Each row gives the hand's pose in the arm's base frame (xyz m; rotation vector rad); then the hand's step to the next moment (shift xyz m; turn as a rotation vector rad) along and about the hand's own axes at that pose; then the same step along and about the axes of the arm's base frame.
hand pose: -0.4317 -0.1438 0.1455 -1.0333 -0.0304 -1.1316
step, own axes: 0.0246 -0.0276 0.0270 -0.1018 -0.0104 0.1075
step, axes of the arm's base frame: 0.0034 -0.0003 0.0457 -0.0069 0.1473 0.0166
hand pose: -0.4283 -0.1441 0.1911 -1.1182 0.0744 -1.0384
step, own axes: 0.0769 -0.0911 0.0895 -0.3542 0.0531 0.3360
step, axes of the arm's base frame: 0.0309 0.0036 0.1458 0.0137 0.4900 -0.0289
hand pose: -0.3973 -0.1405 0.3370 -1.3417 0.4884 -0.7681
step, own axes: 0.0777 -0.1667 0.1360 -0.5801 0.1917 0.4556
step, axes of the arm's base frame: 0.1137 0.0274 0.1966 -0.0228 0.7432 -0.1672
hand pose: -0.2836 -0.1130 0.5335 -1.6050 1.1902 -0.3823
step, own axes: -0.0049 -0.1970 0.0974 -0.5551 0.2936 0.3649
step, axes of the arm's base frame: 0.1681 0.0478 0.1333 -0.1293 0.6777 -0.2270
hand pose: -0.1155 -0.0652 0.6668 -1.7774 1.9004 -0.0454
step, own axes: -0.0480 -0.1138 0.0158 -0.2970 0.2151 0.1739
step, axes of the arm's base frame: 0.1103 0.0350 0.0460 -0.1309 0.3633 -0.1249
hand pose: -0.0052 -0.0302 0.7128 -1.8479 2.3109 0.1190
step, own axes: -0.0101 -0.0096 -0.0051 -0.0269 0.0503 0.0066
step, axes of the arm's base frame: 0.0110 0.0066 0.0074 -0.0427 0.0382 -0.0039
